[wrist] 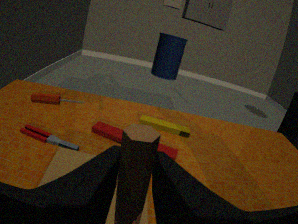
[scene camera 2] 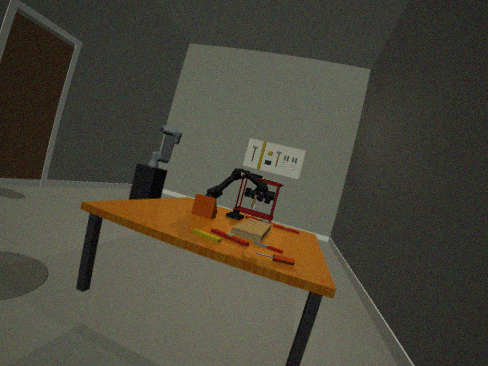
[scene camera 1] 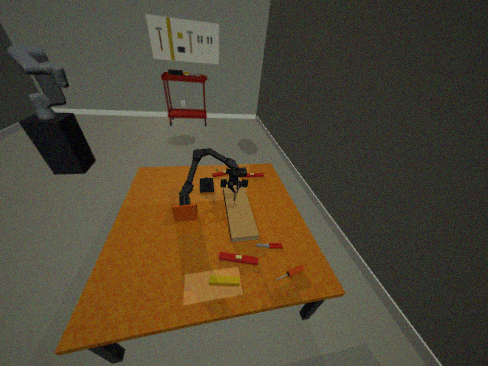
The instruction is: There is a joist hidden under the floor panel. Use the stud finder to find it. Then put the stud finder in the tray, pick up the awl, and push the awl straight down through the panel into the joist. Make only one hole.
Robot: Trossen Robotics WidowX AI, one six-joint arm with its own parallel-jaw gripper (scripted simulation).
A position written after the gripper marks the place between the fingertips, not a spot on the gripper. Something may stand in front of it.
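Note:
There's the gripper (wrist: 137,156), and the gripper holds an awl.

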